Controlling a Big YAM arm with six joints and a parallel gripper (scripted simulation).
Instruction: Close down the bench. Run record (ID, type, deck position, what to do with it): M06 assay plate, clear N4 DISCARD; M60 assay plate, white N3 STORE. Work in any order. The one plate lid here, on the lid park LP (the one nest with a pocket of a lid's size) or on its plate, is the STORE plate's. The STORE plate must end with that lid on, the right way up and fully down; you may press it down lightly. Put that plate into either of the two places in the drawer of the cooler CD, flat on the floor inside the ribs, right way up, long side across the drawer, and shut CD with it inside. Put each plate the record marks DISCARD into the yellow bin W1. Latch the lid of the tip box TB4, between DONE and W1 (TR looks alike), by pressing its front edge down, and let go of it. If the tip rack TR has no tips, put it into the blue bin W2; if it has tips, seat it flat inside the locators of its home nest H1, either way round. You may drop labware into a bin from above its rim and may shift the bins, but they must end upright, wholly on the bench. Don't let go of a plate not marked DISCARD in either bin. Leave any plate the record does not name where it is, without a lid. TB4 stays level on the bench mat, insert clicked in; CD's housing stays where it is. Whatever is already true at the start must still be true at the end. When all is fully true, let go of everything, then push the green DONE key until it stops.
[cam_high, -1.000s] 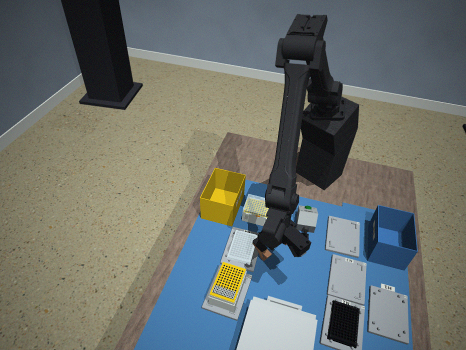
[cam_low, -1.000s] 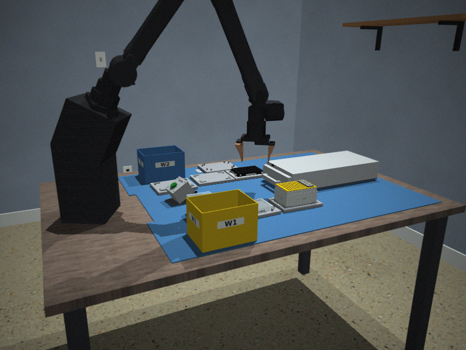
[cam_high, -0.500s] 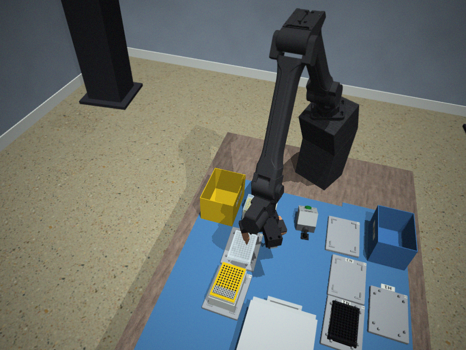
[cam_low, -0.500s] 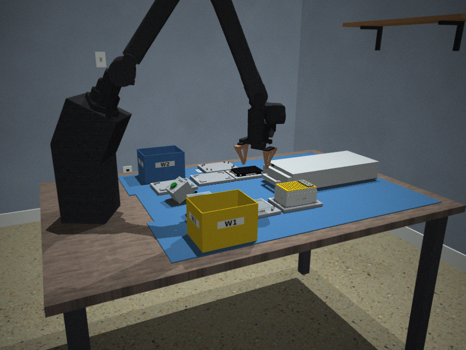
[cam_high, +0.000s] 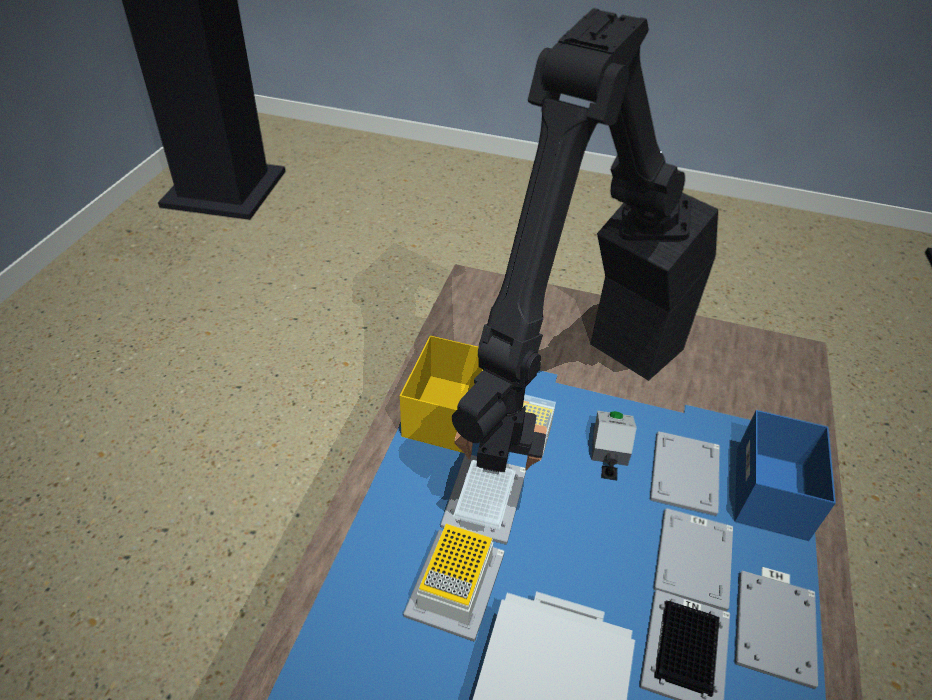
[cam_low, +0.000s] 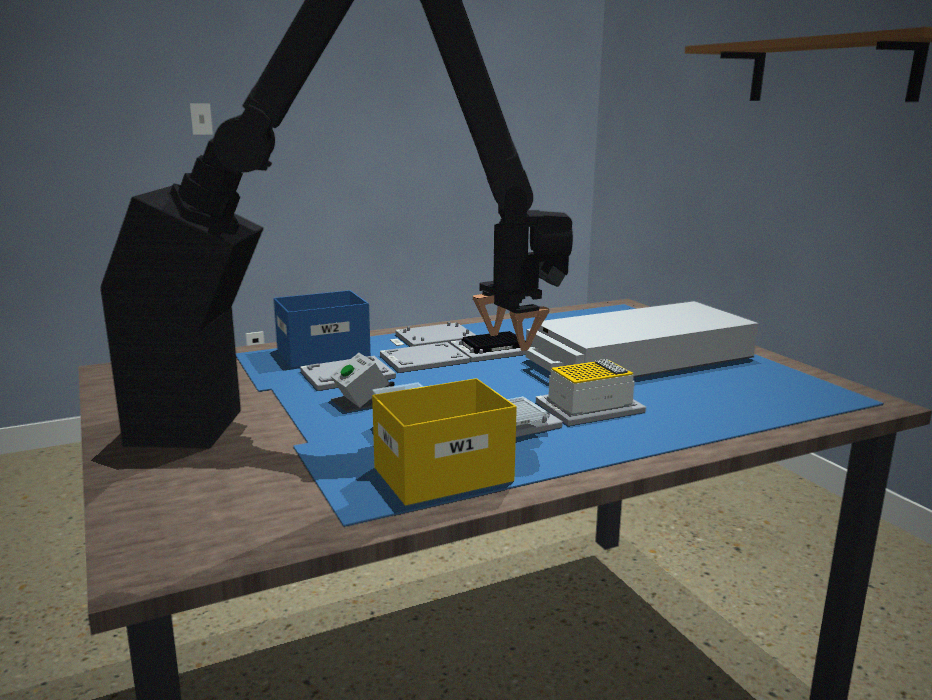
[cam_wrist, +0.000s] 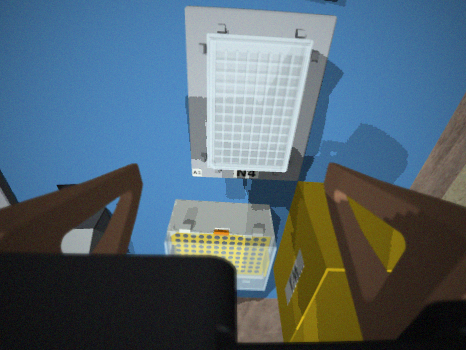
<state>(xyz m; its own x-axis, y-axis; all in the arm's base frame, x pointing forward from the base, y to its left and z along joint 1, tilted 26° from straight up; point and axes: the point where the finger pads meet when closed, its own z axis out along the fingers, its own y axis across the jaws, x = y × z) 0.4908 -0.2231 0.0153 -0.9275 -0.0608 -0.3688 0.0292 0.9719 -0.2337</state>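
Right now my hand is 13 cm above the clear assay plate M06, 2 cm to the left of it and 2 cm past it. Also, from my hand: nest N2 (16 cm ahead, 14 cm below, 4 cm to the right); tip rack TR (15 cm ahead, 9 cm below, 4 cm to the right); nest N4 (14 cm below, 2 cm to the right, 2 cm behind).
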